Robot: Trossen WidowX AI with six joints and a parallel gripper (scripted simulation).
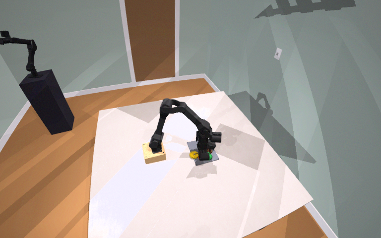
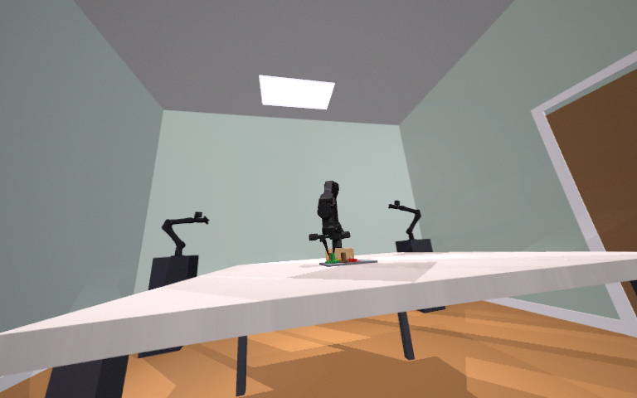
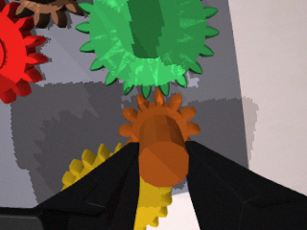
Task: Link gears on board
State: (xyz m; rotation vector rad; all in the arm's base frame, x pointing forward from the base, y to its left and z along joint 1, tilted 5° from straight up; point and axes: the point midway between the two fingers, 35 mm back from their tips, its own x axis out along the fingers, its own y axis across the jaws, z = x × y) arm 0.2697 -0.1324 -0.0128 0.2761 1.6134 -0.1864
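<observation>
Right now the small orange gear is 10 mm below my gripper tip. Round my gripper tip: green gear: 50 mm ahead, 10 mm to the right, 10 mm below; then brown gear: 80 mm ahead, 30 mm to the left, 10 mm below; then grey board: 40 mm ahead, 60 mm to the left, 30 mm below.
</observation>
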